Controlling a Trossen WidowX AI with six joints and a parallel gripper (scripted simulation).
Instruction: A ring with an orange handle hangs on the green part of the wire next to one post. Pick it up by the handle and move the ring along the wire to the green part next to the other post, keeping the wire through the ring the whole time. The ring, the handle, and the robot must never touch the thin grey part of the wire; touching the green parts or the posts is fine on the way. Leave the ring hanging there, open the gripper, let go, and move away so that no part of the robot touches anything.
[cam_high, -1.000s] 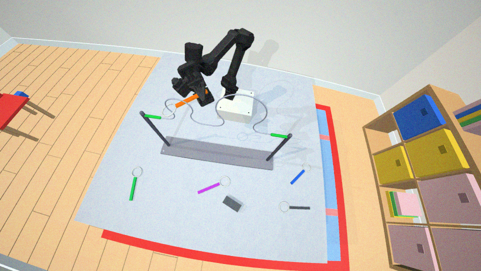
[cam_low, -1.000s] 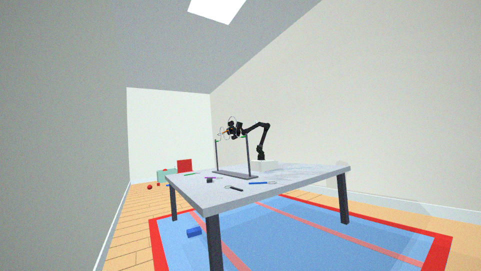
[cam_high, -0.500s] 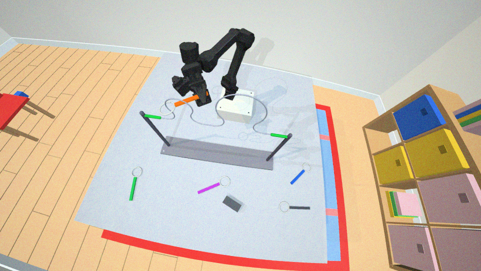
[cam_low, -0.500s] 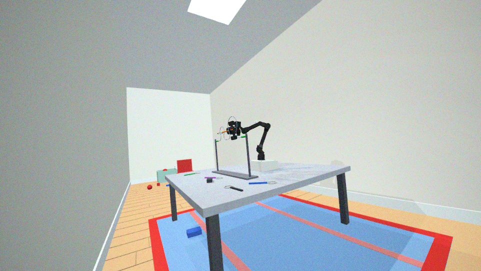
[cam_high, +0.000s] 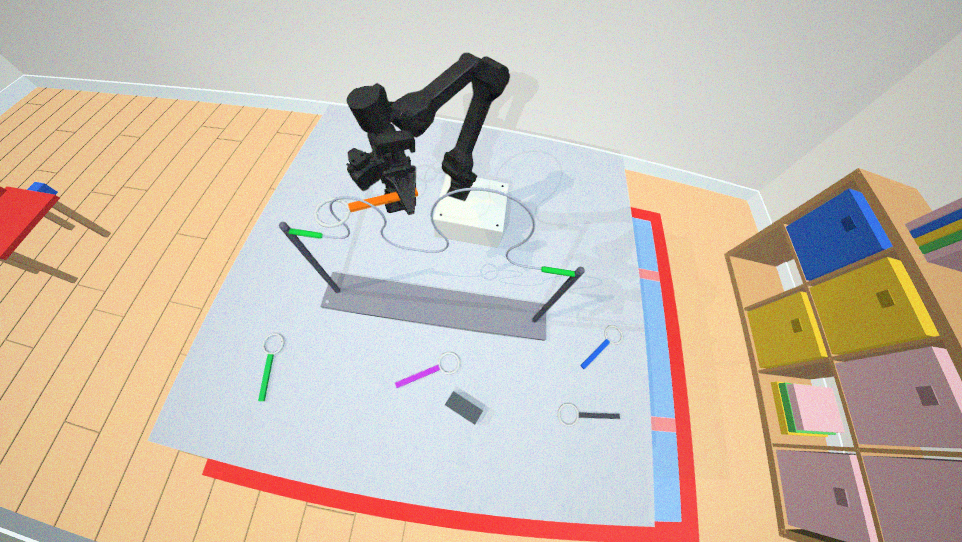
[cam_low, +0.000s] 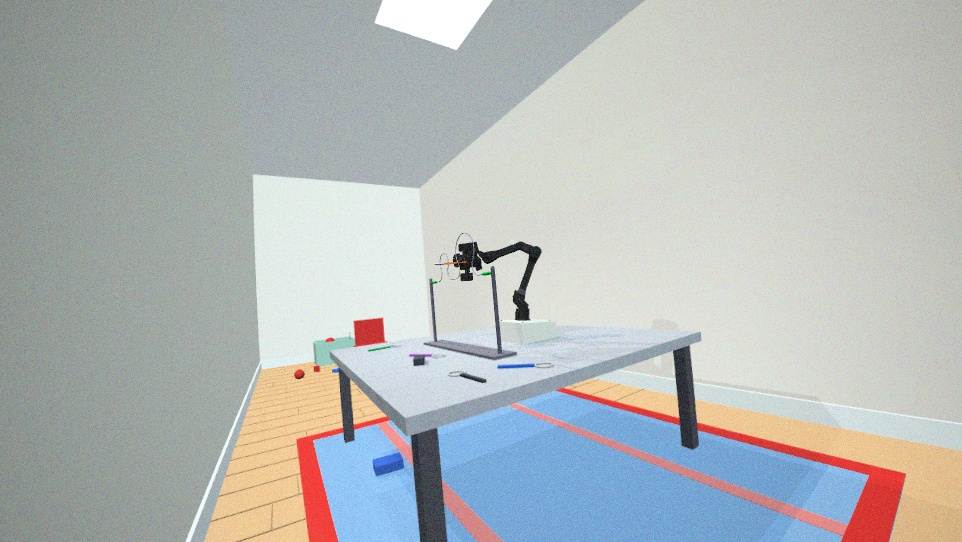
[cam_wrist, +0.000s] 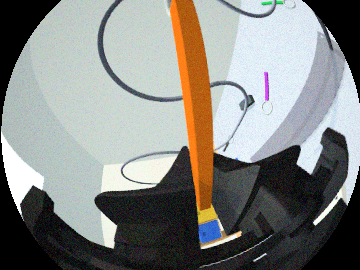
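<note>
Now: gripper tip 90 mm to the left of the orange-handled ring, 20 mm short of it and 10 mm below it. Also, from my gripper tip: green-handled ring (400 mm below, 320 mm to the right, 320 mm ahead); then dark block (390 mm below, 250 mm ahead, 210 mm to the left); then purple-handled ring (400 mm below, 190 mm ahead, 100 mm to the left).
</note>
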